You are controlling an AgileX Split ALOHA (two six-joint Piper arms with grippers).
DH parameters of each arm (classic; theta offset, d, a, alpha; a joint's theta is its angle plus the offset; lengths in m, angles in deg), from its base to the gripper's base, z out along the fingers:
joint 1: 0 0.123 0 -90
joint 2: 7.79 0 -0.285 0
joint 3: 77.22 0 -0.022 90
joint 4: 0 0.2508 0 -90
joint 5: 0 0 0.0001 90
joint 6: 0 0.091 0 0
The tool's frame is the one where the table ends.
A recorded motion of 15 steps. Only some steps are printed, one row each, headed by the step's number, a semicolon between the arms.
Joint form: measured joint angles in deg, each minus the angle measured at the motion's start. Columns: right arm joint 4, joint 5, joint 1, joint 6, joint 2, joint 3; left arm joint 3, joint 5, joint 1, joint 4, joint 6, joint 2.
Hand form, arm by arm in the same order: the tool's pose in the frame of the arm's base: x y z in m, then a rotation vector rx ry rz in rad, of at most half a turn. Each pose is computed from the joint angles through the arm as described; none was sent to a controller.
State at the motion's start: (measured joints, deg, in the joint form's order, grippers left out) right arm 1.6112 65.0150 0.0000 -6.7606 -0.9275 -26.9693; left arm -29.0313 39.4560 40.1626 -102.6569 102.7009 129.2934
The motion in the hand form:
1: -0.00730 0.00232 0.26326 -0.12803 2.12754 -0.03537; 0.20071 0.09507 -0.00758 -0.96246 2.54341 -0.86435
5: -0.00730 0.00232 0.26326 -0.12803 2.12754 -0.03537; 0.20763 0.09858 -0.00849 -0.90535 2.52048 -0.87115
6: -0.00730 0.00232 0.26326 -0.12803 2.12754 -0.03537; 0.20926 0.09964 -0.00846 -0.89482 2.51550 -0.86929
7: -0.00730 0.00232 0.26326 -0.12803 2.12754 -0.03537; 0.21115 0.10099 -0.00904 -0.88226 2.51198 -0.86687
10: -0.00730 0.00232 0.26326 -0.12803 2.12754 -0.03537; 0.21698 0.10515 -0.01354 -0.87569 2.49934 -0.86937
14: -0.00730 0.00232 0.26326 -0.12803 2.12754 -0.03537; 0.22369 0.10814 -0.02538 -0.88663 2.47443 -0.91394
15: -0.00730 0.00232 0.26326 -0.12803 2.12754 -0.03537; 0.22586 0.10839 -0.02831 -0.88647 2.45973 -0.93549
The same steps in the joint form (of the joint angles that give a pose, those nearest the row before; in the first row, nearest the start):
1: 0.00 0.00 0.00 0.00 0.00 0.00; -0.35 0.27 0.00 -0.11 0.70 0.56
5: 0.00 0.00 0.00 0.00 0.00 0.00; -1.87 1.80 0.00 -0.19 2.49 1.25
6: 0.00 0.00 0.00 0.00 0.00 0.00; -2.22 2.01 0.00 -0.24 2.81 1.31
7: 0.00 0.00 0.00 0.00 0.00 0.00; -2.71 2.18 0.00 -0.24 3.17 1.53
10: 0.00 0.00 0.00 0.00 0.00 0.00; -4.51 2.71 0.00 -0.36 3.23 2.89
14: 0.00 0.00 0.00 0.00 0.00 0.00; -7.22 4.70 0.05 -0.34 2.85 6.42
15: 0.00 0.00 0.00 0.00 0.00 0.00; -7.96 5.80 0.05 -0.34 2.79 7.44

